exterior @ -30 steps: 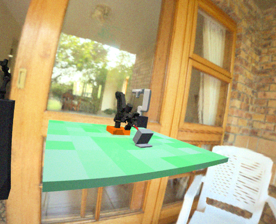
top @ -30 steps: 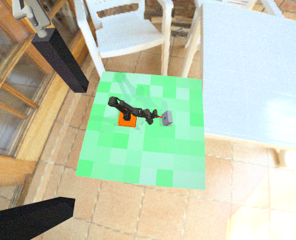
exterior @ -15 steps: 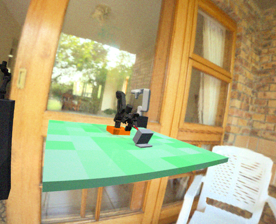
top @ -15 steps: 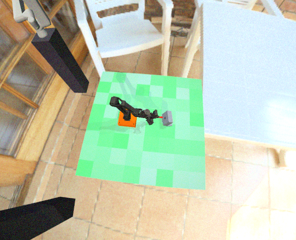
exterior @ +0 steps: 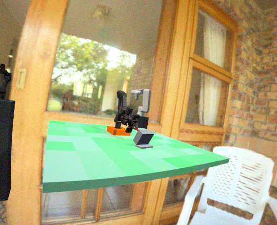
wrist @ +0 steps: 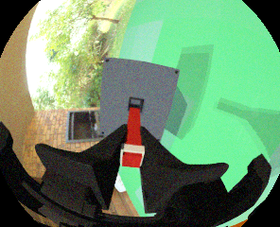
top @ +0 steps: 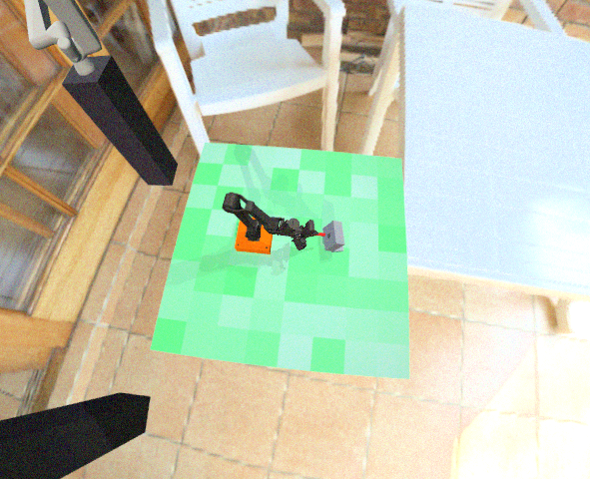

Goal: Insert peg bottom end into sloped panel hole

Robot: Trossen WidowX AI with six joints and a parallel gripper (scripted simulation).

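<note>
Now: the sloped panel 8 cm ahead of my gripper tip, 4 cm below it and 1 cm to the left of it. From my gripper tip the other things lie so: red peg (1 cm behind, 1 cm above).
</note>
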